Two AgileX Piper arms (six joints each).
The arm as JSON. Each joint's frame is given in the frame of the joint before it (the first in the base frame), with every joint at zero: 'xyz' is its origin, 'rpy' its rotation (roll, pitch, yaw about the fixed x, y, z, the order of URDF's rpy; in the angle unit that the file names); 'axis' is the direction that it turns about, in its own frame. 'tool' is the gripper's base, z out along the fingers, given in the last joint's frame.
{
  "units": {
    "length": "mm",
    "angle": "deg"
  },
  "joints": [
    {
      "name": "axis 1",
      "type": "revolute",
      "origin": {
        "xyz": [
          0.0,
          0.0,
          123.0
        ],
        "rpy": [
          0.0,
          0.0,
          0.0
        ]
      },
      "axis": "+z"
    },
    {
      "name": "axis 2",
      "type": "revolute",
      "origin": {
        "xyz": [
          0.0,
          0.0,
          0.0
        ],
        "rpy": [
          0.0,
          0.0,
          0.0
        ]
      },
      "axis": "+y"
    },
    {
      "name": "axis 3",
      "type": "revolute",
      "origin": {
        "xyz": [
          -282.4,
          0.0,
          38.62
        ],
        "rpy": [
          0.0,
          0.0,
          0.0
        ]
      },
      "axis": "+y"
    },
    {
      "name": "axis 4",
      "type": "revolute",
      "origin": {
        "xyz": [
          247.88,
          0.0,
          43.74
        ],
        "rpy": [
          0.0,
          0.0,
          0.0
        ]
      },
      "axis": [
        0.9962,
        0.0,
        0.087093
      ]
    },
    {
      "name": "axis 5",
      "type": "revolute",
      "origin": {
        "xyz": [
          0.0,
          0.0,
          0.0
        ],
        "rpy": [
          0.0,
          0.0,
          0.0
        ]
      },
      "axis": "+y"
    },
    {
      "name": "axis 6",
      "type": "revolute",
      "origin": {
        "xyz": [
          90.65,
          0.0,
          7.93
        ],
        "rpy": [
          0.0,
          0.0,
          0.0
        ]
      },
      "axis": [
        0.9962,
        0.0,
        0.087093
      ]
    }
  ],
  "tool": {
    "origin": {
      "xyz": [
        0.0,
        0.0,
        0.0
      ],
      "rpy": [
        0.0,
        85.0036,
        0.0
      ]
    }
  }
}
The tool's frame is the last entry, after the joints.
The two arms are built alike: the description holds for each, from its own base.
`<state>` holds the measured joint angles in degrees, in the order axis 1, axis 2, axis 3, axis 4, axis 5, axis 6, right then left.
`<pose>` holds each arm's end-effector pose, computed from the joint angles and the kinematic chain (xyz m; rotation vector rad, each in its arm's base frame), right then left.
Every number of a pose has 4 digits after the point. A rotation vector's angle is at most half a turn.
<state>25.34 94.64 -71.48 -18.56 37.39 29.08 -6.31 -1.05 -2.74 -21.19 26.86 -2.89</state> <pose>0.3318 0.1377 0.2718 -0.1645 2.4843 0.0439 0.0455 -0.0200 0.1910 -0.1418 1.8786 -0.4929</pose>
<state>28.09 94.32 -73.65 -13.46 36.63 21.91 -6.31 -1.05 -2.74 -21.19 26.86 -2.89</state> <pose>0.3264 0.1599 0.2846 -0.3057 2.4434 0.1257 0.0455 -0.0200 0.1910 -0.1418 1.8786 -0.4929</pose>
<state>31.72 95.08 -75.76 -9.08 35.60 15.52 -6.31 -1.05 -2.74 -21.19 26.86 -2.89</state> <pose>0.3197 0.1877 0.2912 -0.4588 2.3979 0.2005 0.0455 -0.0200 0.1910 -0.1418 1.8786 -0.4929</pose>
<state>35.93 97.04 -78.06 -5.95 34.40 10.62 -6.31 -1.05 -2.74 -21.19 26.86 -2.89</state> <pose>0.3125 0.2199 0.2915 -0.6067 2.3507 0.2626 0.0455 -0.0200 0.1910 -0.1418 1.8786 -0.4929</pose>
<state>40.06 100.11 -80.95 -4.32 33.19 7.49 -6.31 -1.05 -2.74 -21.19 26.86 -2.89</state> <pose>0.3069 0.2531 0.2874 -0.7323 2.3043 0.3075 0.0455 -0.0200 0.1910 -0.1418 1.8786 -0.4929</pose>
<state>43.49 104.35 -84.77 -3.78 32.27 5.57 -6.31 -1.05 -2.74 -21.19 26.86 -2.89</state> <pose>0.3054 0.2853 0.2789 -0.8317 2.2656 0.3332 0.0455 -0.0200 0.1910 -0.1418 1.8786 -0.4929</pose>
